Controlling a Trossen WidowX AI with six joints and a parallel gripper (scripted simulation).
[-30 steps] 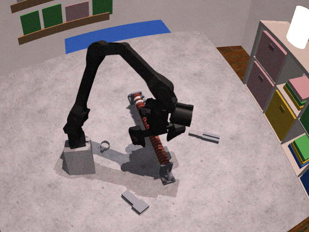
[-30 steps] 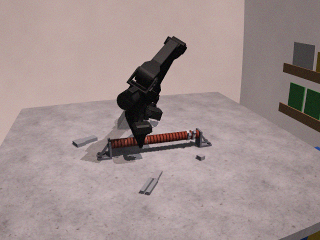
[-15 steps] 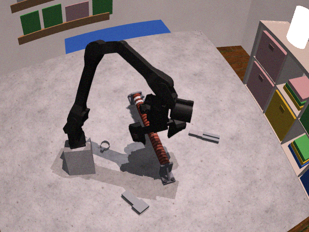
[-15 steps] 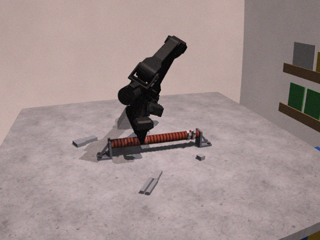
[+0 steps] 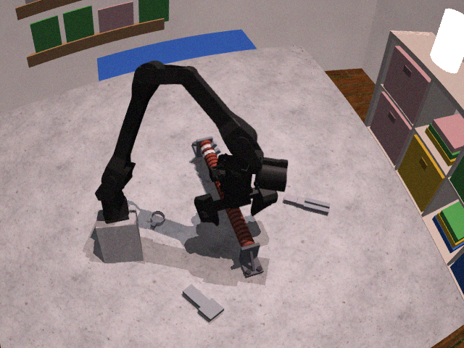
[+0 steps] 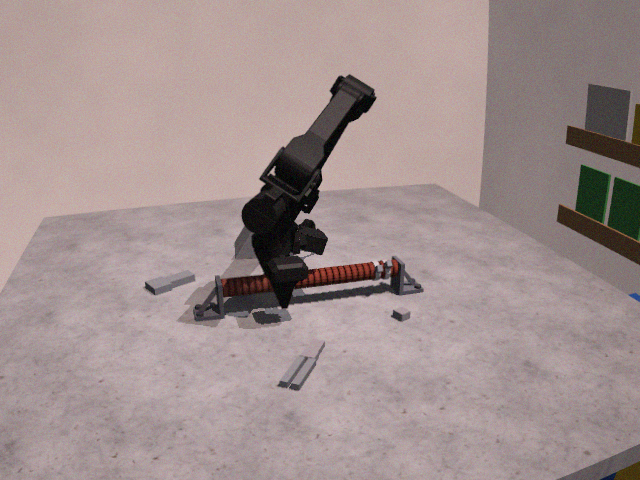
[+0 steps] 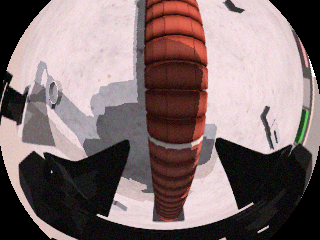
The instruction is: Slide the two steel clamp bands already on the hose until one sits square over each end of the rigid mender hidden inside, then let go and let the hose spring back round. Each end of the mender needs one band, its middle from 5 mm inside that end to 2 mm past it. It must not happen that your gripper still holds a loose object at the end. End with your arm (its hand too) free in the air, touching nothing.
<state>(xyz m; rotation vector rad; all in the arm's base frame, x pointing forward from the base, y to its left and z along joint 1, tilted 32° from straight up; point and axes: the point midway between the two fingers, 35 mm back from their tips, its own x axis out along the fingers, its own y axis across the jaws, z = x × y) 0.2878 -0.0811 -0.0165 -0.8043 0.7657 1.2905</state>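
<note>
Right now the small grey block is 190 mm to the left of my hand, 110 mm ahead of it and 50 mm below it.
</note>
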